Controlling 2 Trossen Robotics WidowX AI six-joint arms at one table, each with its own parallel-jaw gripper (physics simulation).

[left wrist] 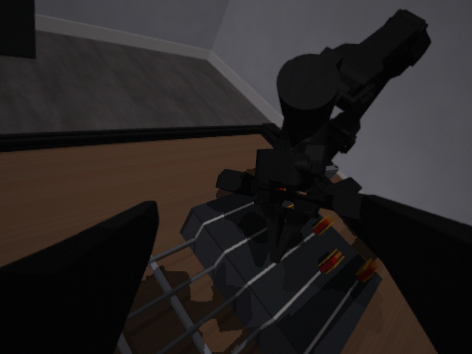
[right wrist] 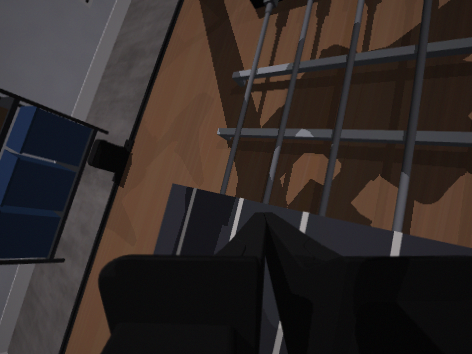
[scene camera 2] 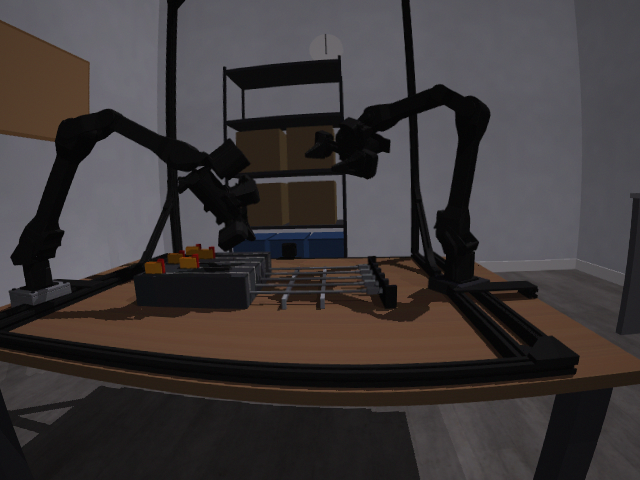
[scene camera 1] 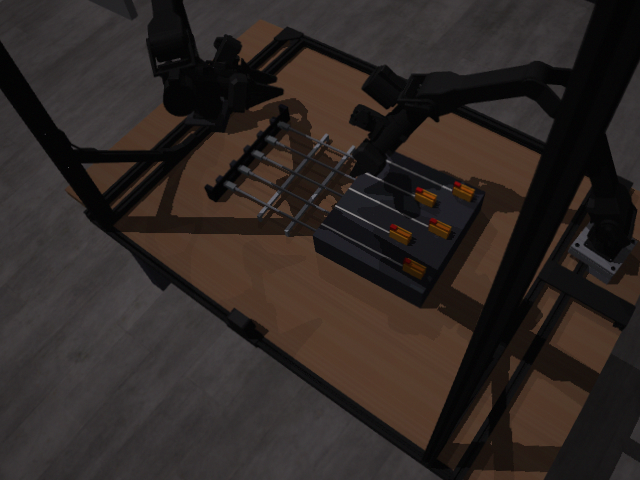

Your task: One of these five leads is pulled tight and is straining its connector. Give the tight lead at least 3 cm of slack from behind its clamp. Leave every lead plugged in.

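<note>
Several leads run from the black connector bar over the dark box to orange clamps with red levers. All five clamps show in scene camera 1. I cannot tell which lead is tight. My right gripper is shut and empty, tips pointing down at the box's connector-side part; their exact height is unclear. My left gripper is open and empty, high above the connector bar's far end.
Two silver crossbars lie across the leads between box and connector bar. A black frame edges the table. Upright black posts stand at its corners. A shelf rack stands behind the table.
</note>
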